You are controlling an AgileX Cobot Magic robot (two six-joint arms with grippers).
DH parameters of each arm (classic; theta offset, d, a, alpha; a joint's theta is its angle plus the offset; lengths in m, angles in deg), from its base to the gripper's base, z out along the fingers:
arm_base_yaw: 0 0.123 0 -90
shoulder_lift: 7.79 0 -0.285 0
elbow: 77.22 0 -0.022 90
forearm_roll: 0 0.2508 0 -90
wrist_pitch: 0 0 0.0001 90
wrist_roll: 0 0.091 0 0
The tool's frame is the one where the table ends.
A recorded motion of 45 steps. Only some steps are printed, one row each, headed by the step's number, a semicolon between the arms.
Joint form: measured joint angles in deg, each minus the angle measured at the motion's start. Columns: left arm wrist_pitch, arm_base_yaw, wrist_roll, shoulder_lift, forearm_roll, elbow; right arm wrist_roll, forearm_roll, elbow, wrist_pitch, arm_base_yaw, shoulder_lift.
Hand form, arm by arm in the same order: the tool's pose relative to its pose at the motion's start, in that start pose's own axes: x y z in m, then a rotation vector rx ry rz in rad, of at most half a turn. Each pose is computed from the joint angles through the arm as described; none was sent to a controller.
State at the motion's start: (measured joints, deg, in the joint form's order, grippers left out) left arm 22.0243 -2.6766 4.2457 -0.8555 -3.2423 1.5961; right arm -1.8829 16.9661 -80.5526 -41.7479 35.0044 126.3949
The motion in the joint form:
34: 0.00 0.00 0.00 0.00 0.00 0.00; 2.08 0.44 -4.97 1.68 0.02 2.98
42: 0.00 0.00 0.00 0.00 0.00 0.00; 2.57 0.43 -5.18 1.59 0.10 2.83
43: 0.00 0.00 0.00 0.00 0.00 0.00; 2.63 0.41 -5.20 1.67 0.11 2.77
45: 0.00 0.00 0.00 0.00 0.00 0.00; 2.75 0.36 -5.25 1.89 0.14 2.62
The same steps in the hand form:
34: 0.0000 0.0000 0.0000 0.0000 0.0000 0.0000; 0.0035 0.0027 0.0151 -0.0030 -0.0038 0.0488
42: 0.0000 0.0000 0.0000 0.0000 0.0000 0.0000; 0.0011 0.0039 0.0153 -0.0058 -0.0111 0.0585
43: 0.0000 0.0000 0.0000 0.0000 0.0000 0.0000; 0.0006 0.0042 0.0153 -0.0065 -0.0110 0.0595
45: 0.0000 0.0000 0.0000 0.0000 0.0000 0.0000; -0.0005 0.0048 0.0152 -0.0084 -0.0104 0.0616

